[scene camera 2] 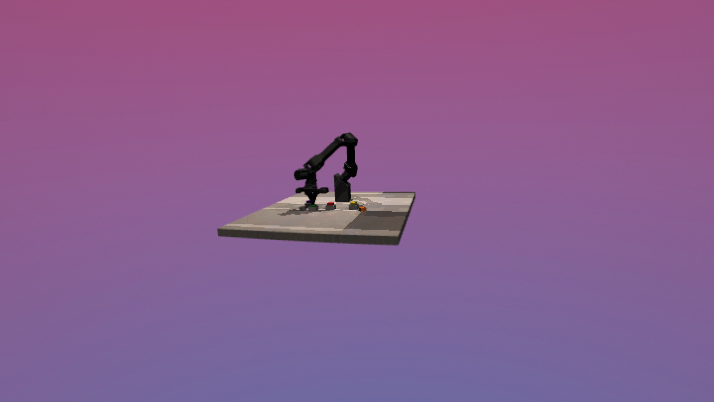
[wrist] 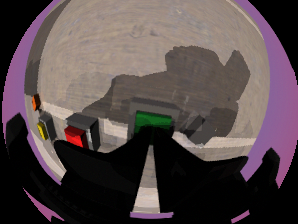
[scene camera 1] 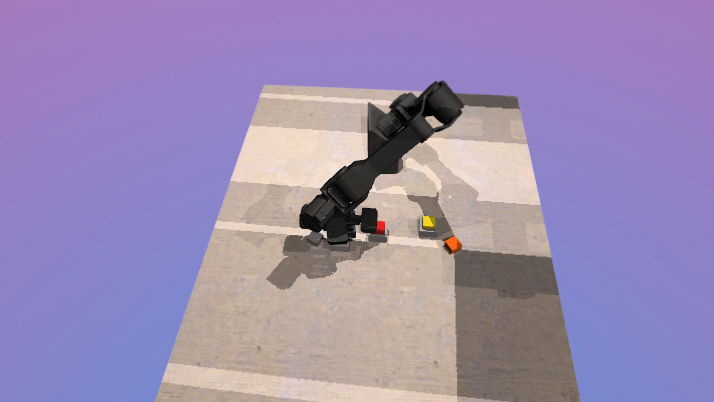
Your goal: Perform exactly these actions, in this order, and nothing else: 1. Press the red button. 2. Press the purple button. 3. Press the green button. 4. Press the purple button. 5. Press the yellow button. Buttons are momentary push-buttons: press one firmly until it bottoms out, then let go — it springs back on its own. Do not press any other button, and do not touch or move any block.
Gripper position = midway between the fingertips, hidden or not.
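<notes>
My gripper (scene camera 1: 340, 237) visible. Gripper (wrist: 152, 131) likewise.
</notes>
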